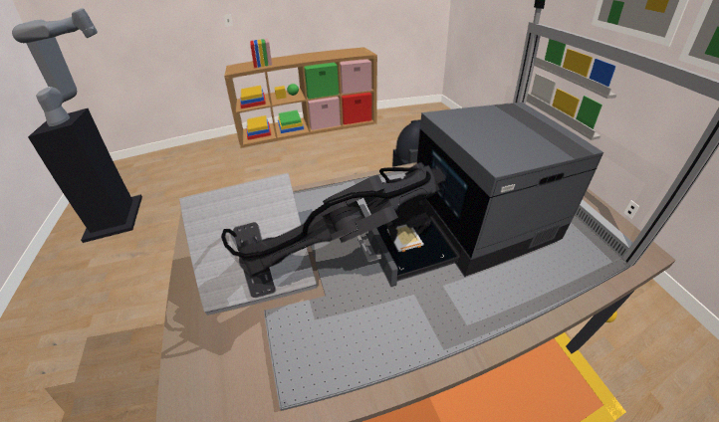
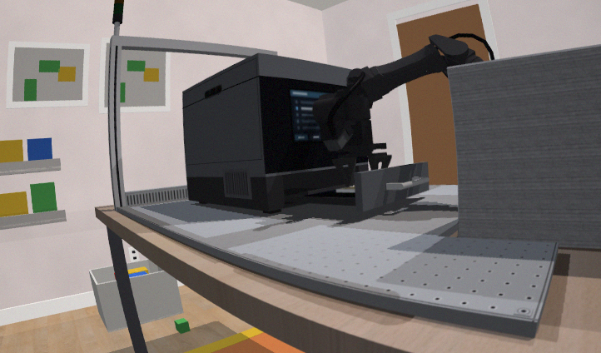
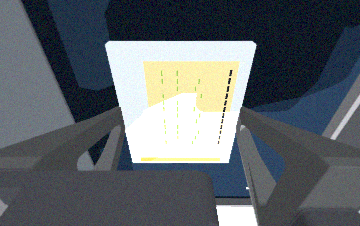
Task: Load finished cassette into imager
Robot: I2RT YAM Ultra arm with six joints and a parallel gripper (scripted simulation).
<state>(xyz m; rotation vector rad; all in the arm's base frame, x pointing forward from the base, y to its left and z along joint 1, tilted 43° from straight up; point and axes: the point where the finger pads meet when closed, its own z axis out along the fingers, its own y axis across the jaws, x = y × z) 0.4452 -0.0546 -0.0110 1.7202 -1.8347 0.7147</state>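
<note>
My hand is 2 cm short of the drawer and 1 cm above it. The rest, counted from my hand: metal frame post (74 cm ahead, 34 cm to the left, 23 cm above); then finished cassette (right at my hand).
</note>
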